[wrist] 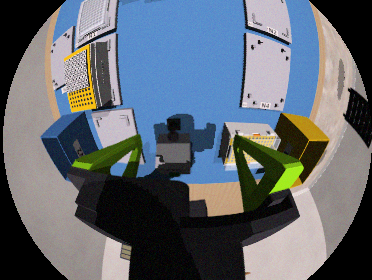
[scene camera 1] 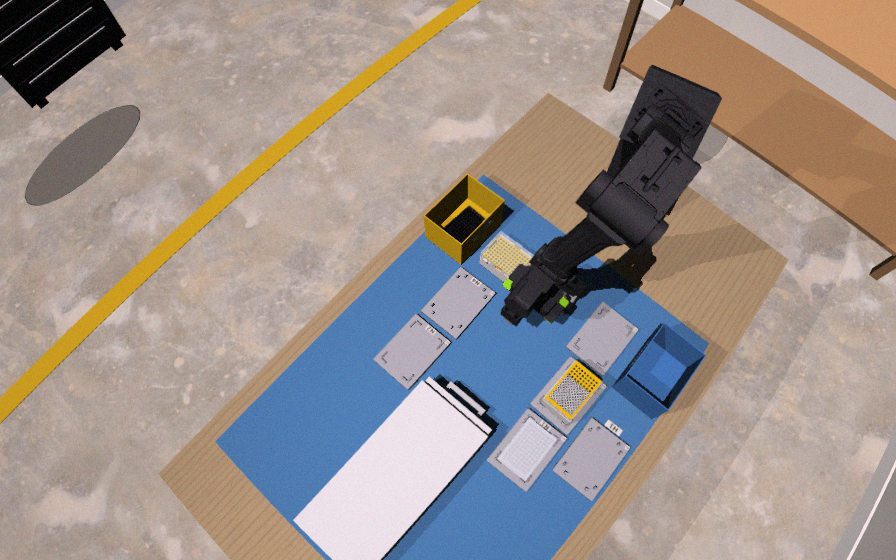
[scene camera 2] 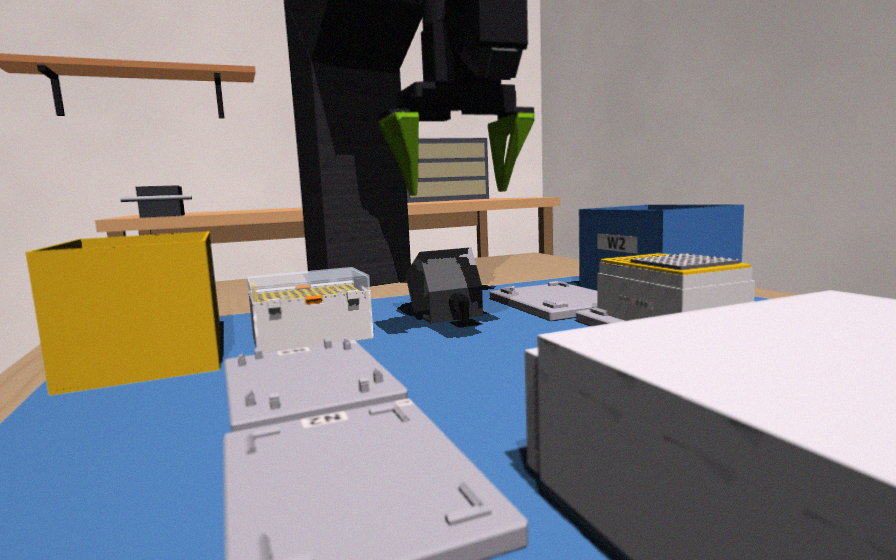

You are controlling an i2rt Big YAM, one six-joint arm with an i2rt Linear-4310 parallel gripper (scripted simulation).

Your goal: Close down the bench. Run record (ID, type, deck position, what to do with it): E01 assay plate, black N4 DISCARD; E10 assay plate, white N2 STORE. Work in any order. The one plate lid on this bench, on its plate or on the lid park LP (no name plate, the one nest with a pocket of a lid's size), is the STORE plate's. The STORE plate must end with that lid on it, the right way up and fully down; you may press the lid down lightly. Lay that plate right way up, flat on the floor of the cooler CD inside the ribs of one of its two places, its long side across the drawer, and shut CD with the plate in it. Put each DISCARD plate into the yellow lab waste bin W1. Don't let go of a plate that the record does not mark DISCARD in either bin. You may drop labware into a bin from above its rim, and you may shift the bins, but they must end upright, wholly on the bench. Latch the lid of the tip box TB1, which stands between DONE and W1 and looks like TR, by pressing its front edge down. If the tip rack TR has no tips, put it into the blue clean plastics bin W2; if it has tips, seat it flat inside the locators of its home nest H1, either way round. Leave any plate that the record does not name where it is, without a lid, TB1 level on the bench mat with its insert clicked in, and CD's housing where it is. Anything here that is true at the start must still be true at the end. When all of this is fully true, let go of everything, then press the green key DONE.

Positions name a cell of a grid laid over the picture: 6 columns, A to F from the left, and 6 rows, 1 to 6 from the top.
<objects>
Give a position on a tip box TB1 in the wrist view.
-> E3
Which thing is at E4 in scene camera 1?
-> A blue bin W2.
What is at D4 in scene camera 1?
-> My gripper.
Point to a tip box TB1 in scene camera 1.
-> D3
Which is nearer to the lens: the blue bin W2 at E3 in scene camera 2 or the yellow bin W1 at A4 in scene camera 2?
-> The yellow bin W1.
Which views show the tip rack TR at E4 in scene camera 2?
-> The wrist view, scene camera 1 and scene camera 2: all of them.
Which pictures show the blue bin W2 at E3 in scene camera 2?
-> The wrist view, scene camera 1 and scene camera 2: all of them.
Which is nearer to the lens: the tip rack TR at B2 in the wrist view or the blue bin W2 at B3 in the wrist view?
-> The tip rack TR.
</objects>
